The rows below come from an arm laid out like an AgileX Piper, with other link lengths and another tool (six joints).
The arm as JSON. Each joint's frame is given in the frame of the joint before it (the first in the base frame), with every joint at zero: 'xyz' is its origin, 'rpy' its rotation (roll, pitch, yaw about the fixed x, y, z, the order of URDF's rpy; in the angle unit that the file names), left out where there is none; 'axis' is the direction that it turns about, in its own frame. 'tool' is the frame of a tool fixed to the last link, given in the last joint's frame.
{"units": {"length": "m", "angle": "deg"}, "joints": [
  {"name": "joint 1", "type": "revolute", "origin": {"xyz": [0.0, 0.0, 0.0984]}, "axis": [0.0, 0.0, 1.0]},
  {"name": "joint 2", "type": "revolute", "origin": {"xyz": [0.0, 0.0, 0.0]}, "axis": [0.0, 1.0, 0.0]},
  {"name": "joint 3", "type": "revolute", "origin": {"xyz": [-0.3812, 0.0, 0.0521]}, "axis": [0.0, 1.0, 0.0]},
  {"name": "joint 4", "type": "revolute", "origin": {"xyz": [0.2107, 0.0, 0.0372]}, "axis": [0.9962, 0.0, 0.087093]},
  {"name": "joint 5", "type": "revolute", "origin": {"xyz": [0.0, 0.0, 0.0]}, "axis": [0.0, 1.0, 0.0]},
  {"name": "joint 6", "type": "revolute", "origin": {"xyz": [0.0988, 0.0, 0.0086]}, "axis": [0.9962, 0.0, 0.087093]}
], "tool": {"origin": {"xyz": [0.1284, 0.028, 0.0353], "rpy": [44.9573, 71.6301, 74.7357]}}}
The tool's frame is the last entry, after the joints.
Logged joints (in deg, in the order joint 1, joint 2, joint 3, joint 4, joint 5, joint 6), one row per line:
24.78 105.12 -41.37 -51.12 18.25 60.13
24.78 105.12 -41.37 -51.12 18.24 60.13
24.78 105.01 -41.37 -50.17 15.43 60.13
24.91 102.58 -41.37 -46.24 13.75 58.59
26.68 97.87 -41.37 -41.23 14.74 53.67
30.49 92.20 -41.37 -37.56 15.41 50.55
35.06 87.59 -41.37 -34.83 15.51 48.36
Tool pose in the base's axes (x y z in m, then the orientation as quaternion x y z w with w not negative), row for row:
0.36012 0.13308 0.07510 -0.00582 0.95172 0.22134 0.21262
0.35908 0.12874 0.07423 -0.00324 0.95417 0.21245 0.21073
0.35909 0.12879 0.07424 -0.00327 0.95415 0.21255 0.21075
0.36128 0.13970 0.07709 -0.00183 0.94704 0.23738 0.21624
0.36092 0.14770 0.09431 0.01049 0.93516 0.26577 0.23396
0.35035 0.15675 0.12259 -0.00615 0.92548 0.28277 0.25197
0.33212 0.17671 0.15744 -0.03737 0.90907 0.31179 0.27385
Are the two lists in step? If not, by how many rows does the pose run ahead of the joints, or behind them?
The pose runs 1 row behind the joints: the pose in row i belongs to the joints in row i - 1.
